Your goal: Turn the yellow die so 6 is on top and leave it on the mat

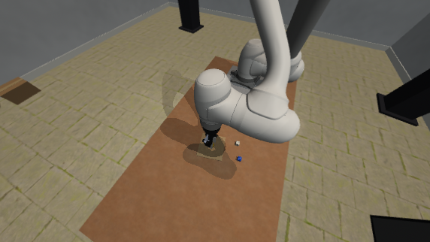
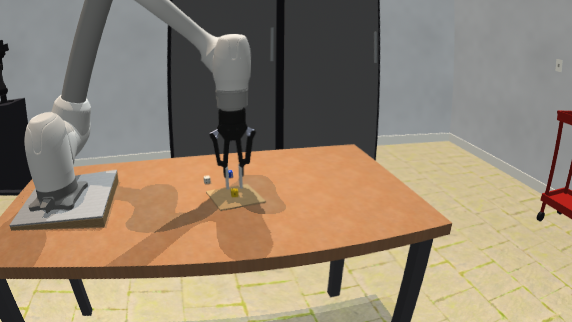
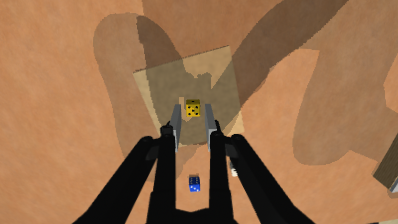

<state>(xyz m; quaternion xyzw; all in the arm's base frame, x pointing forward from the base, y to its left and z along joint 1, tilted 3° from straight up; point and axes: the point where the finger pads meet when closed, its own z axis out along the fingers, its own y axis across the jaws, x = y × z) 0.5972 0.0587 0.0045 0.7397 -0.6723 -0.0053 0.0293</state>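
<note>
The yellow die lies 50 mm below my hand. From my hand the other things lie so: tan mat 60 mm below; then blue die 160 mm to the left, 50 mm below, 20 mm behind; then white die 120 mm to the left, 90 mm behind, 50 mm below.
</note>
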